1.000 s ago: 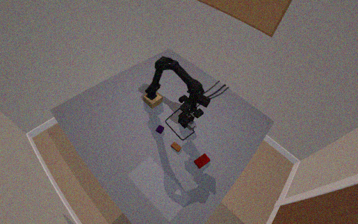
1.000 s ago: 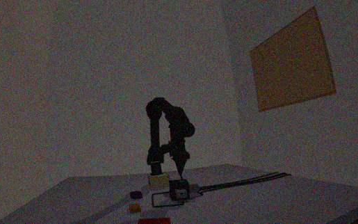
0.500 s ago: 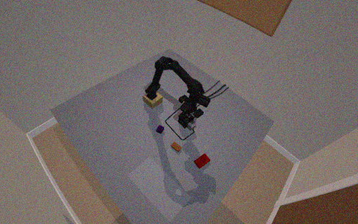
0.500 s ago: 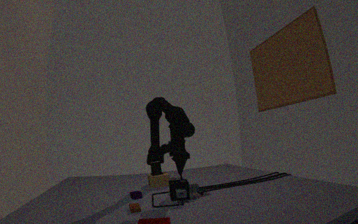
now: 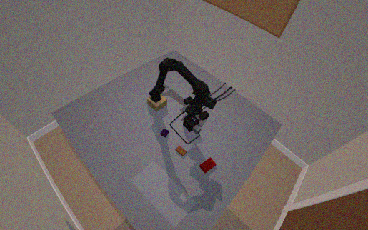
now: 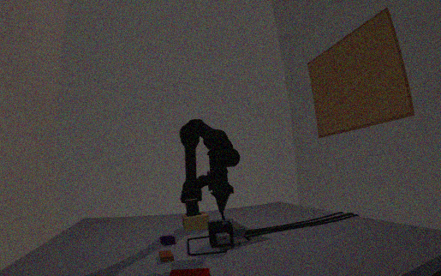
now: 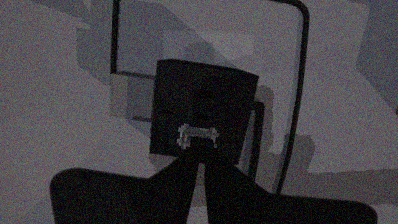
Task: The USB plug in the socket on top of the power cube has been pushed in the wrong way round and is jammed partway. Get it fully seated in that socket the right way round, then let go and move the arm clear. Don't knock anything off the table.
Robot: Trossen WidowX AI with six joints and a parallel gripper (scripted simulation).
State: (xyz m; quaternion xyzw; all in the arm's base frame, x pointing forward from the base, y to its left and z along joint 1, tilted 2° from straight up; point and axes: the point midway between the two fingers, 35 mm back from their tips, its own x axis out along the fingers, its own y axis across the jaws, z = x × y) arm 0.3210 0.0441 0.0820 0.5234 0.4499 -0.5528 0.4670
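Right now my gripper tip is 10 mm to the right of the USB socket and 50 mm above it. The rest, counted from my gripper tip: orange block 80 mm ahead, 210 mm to the right, 110 mm below; purple cube 90 mm behind, 190 mm to the right, 100 mm below; dark USB plug 10 mm below.
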